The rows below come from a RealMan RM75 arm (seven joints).
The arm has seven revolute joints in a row. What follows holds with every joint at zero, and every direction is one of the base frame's.
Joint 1 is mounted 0.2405 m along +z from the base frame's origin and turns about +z.
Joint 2 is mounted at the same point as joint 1 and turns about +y.
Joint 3 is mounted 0.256 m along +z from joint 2 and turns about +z.
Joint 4 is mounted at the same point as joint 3 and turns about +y.
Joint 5 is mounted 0.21 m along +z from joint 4 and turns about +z.
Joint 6 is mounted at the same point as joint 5 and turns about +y.
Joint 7 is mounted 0.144 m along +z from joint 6 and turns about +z.
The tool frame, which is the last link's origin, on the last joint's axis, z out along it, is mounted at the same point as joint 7; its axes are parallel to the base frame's.
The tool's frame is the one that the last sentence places.
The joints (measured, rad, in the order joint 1, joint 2, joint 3, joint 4, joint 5, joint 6, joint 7), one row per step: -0.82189 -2.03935 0.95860 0.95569 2.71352 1.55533 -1.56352; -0.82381 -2.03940 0.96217 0.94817 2.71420 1.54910 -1.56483; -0.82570 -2.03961 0.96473 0.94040 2.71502 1.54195 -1.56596; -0.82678 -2.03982 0.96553 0.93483 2.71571 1.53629 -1.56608; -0.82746 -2.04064 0.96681 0.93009 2.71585 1.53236 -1.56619; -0.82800 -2.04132 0.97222 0.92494 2.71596 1.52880 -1.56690; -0.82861 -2.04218 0.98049 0.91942 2.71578 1.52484 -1.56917; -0.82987 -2.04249 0.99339 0.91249 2.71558 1.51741 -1.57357; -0.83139 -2.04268 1.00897 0.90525 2.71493 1.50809 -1.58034; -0.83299 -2.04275 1.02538 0.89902 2.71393 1.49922 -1.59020; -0.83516 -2.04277 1.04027 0.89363 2.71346 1.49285 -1.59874; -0.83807 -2.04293 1.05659 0.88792 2.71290 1.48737 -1.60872; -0.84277 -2.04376 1.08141 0.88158 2.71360 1.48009 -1.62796; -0.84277 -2.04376 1.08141 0.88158 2.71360 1.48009 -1.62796
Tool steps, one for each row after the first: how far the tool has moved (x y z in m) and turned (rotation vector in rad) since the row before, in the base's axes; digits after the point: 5 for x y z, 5 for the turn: -0.00035 0.00035 -0.00141 -0.00102 0.00229 0.00083; -0.00045 0.00044 -0.00138 0.00009 0.00175 0.00099; -0.00048 0.00035 -0.00089 0.00086 0.00080 0.00063; -0.00033 0.00000 -0.00115 -0.00091 0.00014 0.00079; -0.00031 -0.00026 -0.00157 -0.00367 0.00277 0.00004; -0.00018 -0.00036 -0.00199 -0.00476 0.00402 0.00016; -0.00008 0.00001 -0.00234 -0.00400 0.00720 -0.00103; 0.00007 0.00020 -0.00256 -0.00296 0.00837 -0.00100; 0.00029 0.00023 -0.00245 -0.00173 0.00829 0.00066; 0.00049 0.00014 -0.00216 -0.00297 0.00804 0.00002; 0.00076 0.00002 -0.00242 -0.00419 0.00863 0.00051; 0.00149 0.00007 -0.00348 -0.00420 0.01395 0.00271; 0.00000 0.00000 0.00000 0.00000 0.00000 0.00000
